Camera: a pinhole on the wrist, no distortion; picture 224 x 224 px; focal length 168.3 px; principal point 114.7 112.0 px. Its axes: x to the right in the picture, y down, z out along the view. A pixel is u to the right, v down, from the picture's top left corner.
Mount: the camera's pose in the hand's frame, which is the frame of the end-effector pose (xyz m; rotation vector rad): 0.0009 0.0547 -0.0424 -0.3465 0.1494 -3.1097
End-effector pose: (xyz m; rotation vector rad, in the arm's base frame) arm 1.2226 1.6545 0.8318 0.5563 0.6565 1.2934
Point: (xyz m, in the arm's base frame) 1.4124 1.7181 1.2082
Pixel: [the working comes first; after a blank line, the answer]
In the camera's frame: 0.0557 -0.1345 0.4277

136.6 59.1
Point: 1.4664 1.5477 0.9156
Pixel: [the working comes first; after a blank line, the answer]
In the camera's frame: 0.1438 0.1558 0.2678

205.1 209.9
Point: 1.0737 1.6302 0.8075
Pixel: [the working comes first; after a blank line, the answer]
In the camera's frame: 0.0237 -0.0174 -0.0903

behind the camera
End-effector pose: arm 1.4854 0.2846 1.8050 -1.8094 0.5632 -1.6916
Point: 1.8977 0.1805 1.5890
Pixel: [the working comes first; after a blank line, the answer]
In the camera's frame: 0.1411 -0.2447 0.3976

174.4 8.4
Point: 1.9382 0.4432 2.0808
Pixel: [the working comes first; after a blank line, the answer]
In the camera's frame: -0.0225 0.2663 0.5545

107.9 192.8
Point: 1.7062 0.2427 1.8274
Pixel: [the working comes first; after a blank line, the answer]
In the camera's frame: -0.0079 -0.0052 0.2642

109.6 108.7
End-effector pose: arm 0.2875 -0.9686 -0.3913 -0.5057 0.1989 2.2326
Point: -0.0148 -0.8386 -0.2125
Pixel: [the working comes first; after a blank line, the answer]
In the camera's frame: -0.1149 -0.1169 0.3565

60.5 56.8
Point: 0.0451 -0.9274 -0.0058
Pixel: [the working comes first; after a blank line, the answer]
In the camera's frame: 0.0954 -0.1377 0.4543

150.0 61.0
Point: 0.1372 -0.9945 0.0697
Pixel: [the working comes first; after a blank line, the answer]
In the camera's frame: 0.2295 -0.1118 0.4484

200.8 70.0
